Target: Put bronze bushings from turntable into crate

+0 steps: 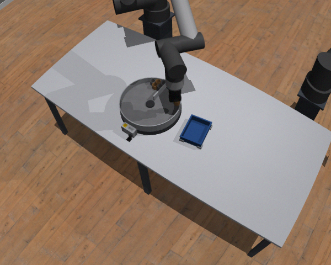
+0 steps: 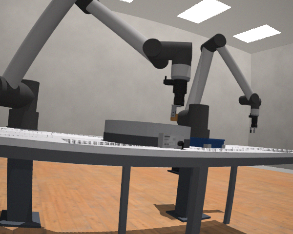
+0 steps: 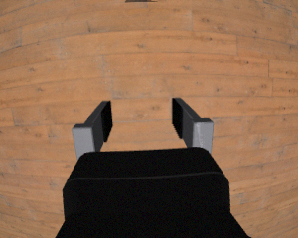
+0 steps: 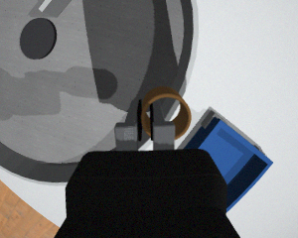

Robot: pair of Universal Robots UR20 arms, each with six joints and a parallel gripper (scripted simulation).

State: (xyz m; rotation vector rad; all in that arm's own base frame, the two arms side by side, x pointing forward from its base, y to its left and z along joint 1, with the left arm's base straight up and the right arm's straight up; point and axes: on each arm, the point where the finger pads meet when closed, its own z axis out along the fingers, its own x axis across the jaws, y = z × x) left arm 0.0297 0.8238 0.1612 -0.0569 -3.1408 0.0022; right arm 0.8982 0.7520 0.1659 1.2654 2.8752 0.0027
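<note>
My right hand is 30 mm short of the blue crate, 190 mm to the right of it and 140 mm above it.
</note>
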